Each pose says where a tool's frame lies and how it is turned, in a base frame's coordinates. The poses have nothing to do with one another.
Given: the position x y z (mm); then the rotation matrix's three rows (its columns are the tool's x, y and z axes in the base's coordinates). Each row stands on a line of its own.
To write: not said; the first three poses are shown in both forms.
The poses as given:
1:
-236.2, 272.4, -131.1
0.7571, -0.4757, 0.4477
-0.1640, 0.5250, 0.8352
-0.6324, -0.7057, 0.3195
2:
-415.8, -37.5, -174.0
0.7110, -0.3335, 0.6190
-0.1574, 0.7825, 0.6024
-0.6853, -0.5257, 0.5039
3:
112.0, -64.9, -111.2
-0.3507, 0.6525, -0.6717
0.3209, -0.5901, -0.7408
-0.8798, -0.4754, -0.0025
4:
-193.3, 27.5, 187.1
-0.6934, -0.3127, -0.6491
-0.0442, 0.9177, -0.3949
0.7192, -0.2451, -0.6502
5:
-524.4, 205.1, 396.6
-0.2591, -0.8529, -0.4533
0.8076, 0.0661, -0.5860
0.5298, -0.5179, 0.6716
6:
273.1, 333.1, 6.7
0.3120, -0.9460, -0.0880
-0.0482, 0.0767, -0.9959
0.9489, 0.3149, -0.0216
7:
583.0, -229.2, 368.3
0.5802, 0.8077, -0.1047
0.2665, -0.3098, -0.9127
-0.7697, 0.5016, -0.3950
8:
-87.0, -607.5, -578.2
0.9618, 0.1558, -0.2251
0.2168, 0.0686, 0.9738
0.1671, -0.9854, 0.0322
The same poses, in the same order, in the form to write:
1:
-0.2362, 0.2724, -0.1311
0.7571, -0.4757, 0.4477
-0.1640, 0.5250, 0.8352
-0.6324, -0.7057, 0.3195

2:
-0.4158, -0.0375, -0.1740
0.7110, -0.3335, 0.6190
-0.1574, 0.7825, 0.6024
-0.6853, -0.5257, 0.5039

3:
0.1120, -0.0649, -0.1112
-0.3507, 0.6525, -0.6717
0.3209, -0.5901, -0.7408
-0.8798, -0.4754, -0.0025

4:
-0.1933, 0.0275, 0.1871
-0.6934, -0.3127, -0.6491
-0.0442, 0.9177, -0.3949
0.7192, -0.2451, -0.6502

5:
-0.5244, 0.2051, 0.3966
-0.2591, -0.8529, -0.4533
0.8076, 0.0661, -0.5860
0.5298, -0.5179, 0.6716

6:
0.2731, 0.3331, 0.0067
0.3120, -0.9460, -0.0880
-0.0482, 0.0767, -0.9959
0.9489, 0.3149, -0.0216

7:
0.5830, -0.2292, 0.3683
0.5802, 0.8077, -0.1047
0.2665, -0.3098, -0.9127
-0.7697, 0.5016, -0.3950

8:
-0.0870, -0.6075, -0.5782
0.9618, 0.1558, -0.2251
0.2168, 0.0686, 0.9738
0.1671, -0.9854, 0.0322

